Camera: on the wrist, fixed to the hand. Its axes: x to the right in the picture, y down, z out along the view.
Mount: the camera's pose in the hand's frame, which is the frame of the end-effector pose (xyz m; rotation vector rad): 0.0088 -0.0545 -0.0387 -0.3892 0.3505 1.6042
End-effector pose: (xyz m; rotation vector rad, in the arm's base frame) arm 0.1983 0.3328 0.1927 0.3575 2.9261 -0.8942
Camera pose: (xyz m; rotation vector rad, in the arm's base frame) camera 0.1771 0.3123 0.2533 2.3402 1.7847 0.0309
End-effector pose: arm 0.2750 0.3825 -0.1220 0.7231 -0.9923 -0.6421
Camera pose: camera 0.3052 0.3523 -0.1742 -0.4002 -0.7801 0.6797
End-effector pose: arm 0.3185 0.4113 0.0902 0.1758 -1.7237 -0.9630
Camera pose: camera 0.3299 0.3508 0.0627 -1.0783 -0.8242 0.0109
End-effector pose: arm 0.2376 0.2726 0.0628 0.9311 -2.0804 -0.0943
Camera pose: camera 0.2939 0.2371 0.0735 -0.9887 -1.8002 0.4505
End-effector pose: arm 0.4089 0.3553 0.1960 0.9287 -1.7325 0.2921
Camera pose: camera 0.4737 0.3388 0.2049 -0.9167 -1.7268 0.9969
